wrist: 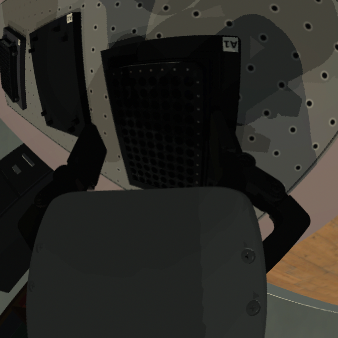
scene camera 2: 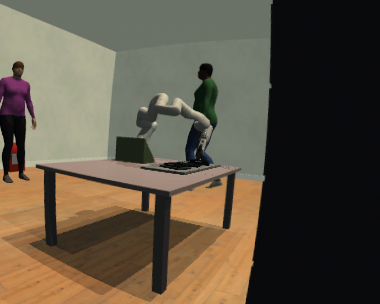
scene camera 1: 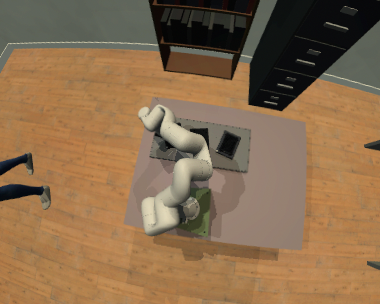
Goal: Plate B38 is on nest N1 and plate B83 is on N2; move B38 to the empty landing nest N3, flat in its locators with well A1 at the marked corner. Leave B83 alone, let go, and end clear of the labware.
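A dark many-welled plate (wrist: 160, 120) lies in a black nest (wrist: 220, 55) with an A1 tag (wrist: 230, 44); it looks flat. My gripper (wrist: 152, 130) (scene camera 2: 200, 158) is open and empty above it, with one finger towards each long side; contact cannot be told. The middle nest (wrist: 57, 75) (scene camera 1: 200, 134) is empty, with small corner locators and a tag (wrist: 69, 18). A second dark plate (wrist: 7, 70) (scene camera 1: 229, 144) sits in the farthest nest. Plate names cannot be read. The arm largely hides the nearest nest in scene camera 1.
The nests stand on a grey perforated board (scene camera 1: 240, 162) (wrist: 312, 50) (scene camera 2: 185, 172) on the pinkish table (scene camera 1: 275, 190) (scene camera 2: 105, 172). The arm's green base block (scene camera 1: 204, 222) (scene camera 2: 131, 149) stands near one table edge. A bookshelf and a dark filing cabinet (scene camera 1: 295, 50) stand beyond the table.
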